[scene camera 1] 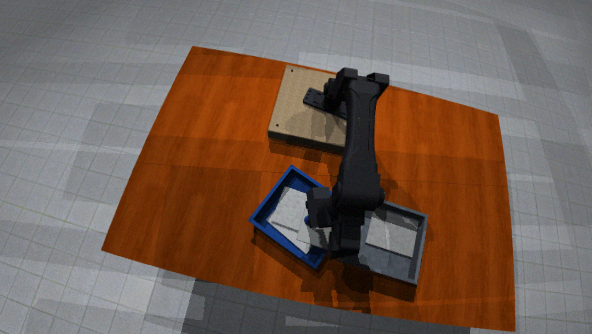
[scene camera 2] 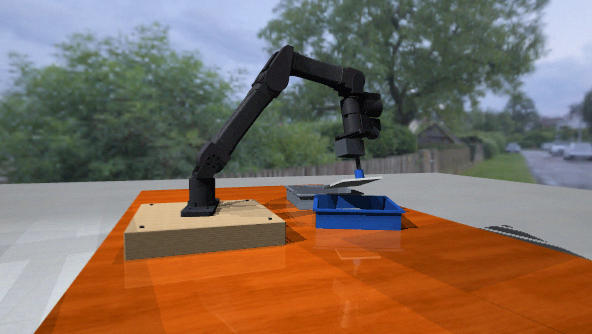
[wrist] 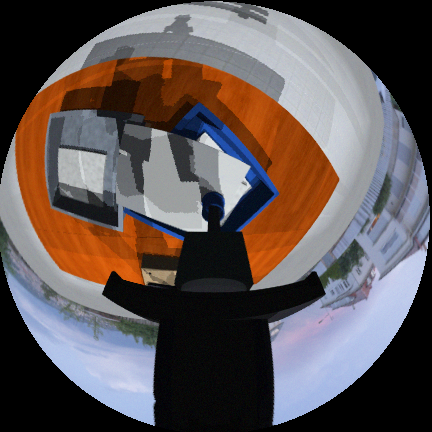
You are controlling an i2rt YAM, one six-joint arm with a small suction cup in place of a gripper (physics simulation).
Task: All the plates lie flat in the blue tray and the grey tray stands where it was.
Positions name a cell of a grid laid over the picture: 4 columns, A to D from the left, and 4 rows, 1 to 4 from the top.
Labels:
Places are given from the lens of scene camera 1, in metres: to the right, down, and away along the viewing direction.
suction cup (scene camera 1: C3): 0.06, 0.08, 0.65
blue tray (scene camera 1: B3): -0.01, 0.04, 0.90
The marked spots on the blue tray and the suction cup are 0.26 m apart.

